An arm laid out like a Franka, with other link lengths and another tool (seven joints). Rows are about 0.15 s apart.
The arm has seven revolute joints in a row. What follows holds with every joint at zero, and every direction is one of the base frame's. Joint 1 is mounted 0.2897 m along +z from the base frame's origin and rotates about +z. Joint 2 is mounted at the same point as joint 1 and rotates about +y. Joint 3 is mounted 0.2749 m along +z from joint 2 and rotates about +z. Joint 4 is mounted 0.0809 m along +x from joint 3 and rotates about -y. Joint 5 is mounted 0.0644 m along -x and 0.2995 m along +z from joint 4 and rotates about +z. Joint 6 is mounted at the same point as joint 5 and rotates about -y. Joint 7 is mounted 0.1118 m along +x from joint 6 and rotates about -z. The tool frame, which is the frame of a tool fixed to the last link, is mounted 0.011 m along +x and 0.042 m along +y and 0.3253 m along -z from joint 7; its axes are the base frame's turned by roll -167.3, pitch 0 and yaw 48.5 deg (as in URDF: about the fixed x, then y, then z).
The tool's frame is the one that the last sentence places.
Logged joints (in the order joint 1, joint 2, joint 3, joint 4, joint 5, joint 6, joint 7), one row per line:
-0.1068 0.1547 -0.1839 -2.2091 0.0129 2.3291 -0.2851
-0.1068 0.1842 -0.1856 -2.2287 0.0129 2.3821 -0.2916
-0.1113 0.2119 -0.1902 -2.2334 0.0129 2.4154 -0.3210
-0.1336 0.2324 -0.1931 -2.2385 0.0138 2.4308 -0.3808
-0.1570 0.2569 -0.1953 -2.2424 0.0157 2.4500 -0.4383
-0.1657 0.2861 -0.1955 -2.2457 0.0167 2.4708 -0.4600
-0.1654 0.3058 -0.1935 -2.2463 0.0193 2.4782 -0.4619
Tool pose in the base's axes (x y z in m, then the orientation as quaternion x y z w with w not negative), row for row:
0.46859 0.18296 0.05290 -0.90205 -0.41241 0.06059 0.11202
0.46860 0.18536 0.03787 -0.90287 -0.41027 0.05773 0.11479
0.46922 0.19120 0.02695 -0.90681 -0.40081 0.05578 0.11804
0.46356 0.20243 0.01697 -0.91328 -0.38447 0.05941 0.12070
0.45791 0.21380 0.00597 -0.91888 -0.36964 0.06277 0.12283
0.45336 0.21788 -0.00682 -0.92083 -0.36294 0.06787 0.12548
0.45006 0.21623 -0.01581 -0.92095 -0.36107 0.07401 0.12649
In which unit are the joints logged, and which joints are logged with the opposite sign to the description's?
The joints are logged in radians. Opposite sign: joint 1, joint 3, joint 5, joint 7.
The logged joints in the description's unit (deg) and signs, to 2 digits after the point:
6.12 8.86 10.54 -126.57 -0.74 133.45 16.34
6.12 10.55 10.63 -127.70 -0.74 136.48 16.71
6.38 12.14 10.90 -127.96 -0.74 138.39 18.39
7.65 13.32 11.06 -128.26 -0.79 139.27 21.82
9.00 14.72 11.19 -128.48 -0.90 140.37 25.11
9.49 16.39 11.20 -128.67 -0.96 141.57 26.36
9.48 17.52 11.09 -128.70 -1.11 141.99 26.46

